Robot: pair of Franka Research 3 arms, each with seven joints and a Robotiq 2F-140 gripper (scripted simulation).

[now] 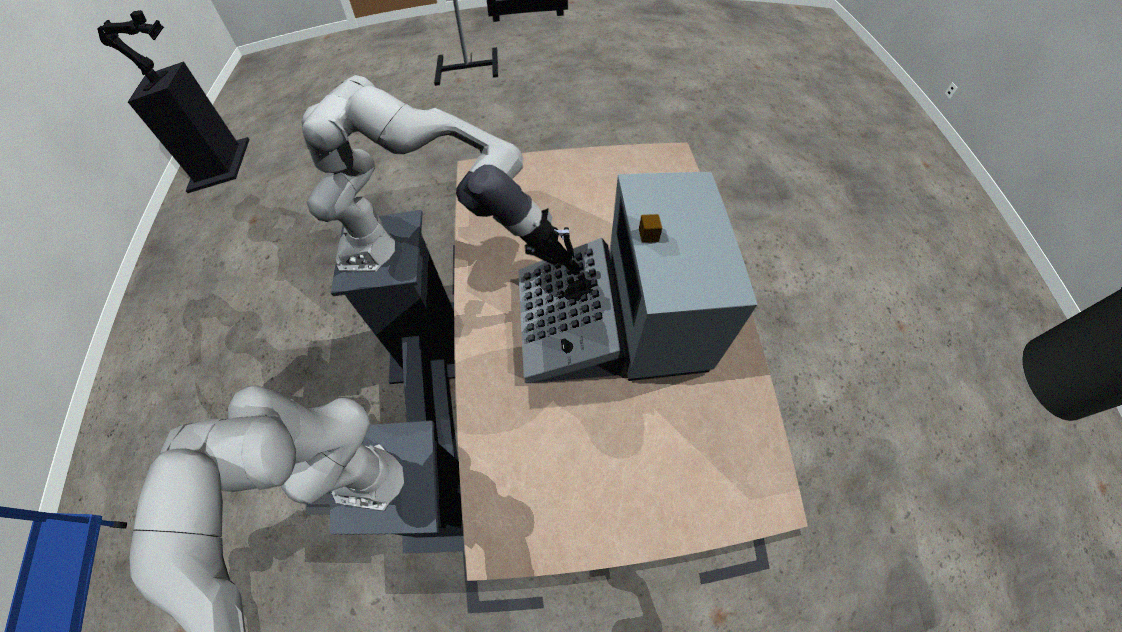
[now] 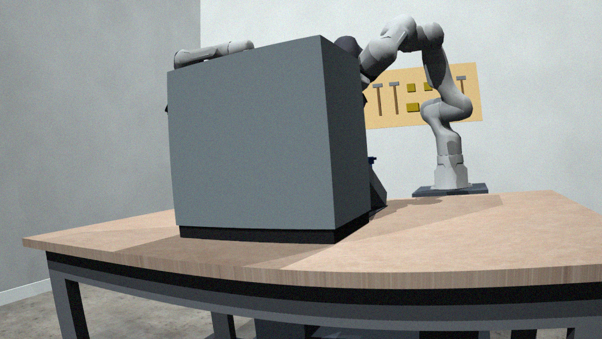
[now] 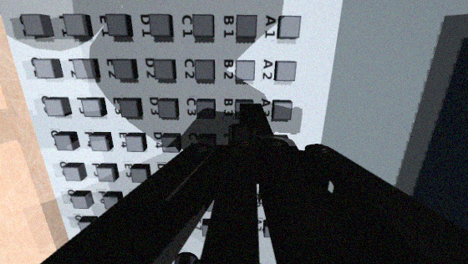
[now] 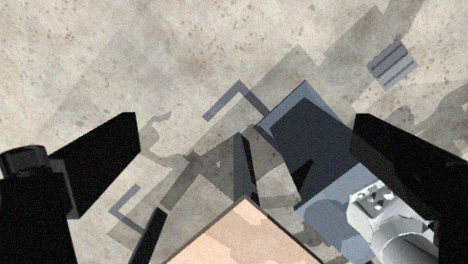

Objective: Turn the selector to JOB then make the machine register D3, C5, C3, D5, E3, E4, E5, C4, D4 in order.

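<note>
Right now the C3 key is 8 cm below my left hand. From my left hand the other things lie so: D3 key: 9 cm below, 3 cm behind; C4 key: 8 cm below, 3 cm to the right, 1 cm behind; C5 key: 8 cm below, 7 cm to the right, 1 cm behind.
</note>
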